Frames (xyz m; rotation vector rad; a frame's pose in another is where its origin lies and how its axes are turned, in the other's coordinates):
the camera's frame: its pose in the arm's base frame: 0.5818 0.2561 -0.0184 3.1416 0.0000 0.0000
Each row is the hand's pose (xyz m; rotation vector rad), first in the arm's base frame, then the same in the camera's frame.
Working: the arm's base frame: its pose in the camera's frame: -0.5818 0.2561 -0.0184 3.1416 0.0000 0.0000

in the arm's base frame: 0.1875 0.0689 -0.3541 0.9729 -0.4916 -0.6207
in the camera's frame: -0.3943 0.1872 0.3357 -1.9973 -0.7164 0.5674
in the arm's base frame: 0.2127 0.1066 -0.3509 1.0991 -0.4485 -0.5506
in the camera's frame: -0.3691 0.1495 0.3325 -1.9097 -0.6163 0.5020
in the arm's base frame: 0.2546 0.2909 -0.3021 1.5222 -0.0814 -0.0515
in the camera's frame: -0.3272 -0.0348 0.2837 -1.6172 -0.0522 0.0825
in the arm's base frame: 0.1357 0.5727 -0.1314 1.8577 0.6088 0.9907
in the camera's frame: -0.4461 -0.3166 0.1130 -0.9980 0.8772 -0.5391
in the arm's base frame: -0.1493 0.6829 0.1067 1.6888 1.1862 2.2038
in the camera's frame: -0.7311 -0.4268 -0.1251 -0.1442 1.7185 -0.9250
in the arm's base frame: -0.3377 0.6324 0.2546 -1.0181 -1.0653 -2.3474
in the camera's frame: -0.9195 -0.3763 -0.2730 0.4740 2.1450 -0.9735
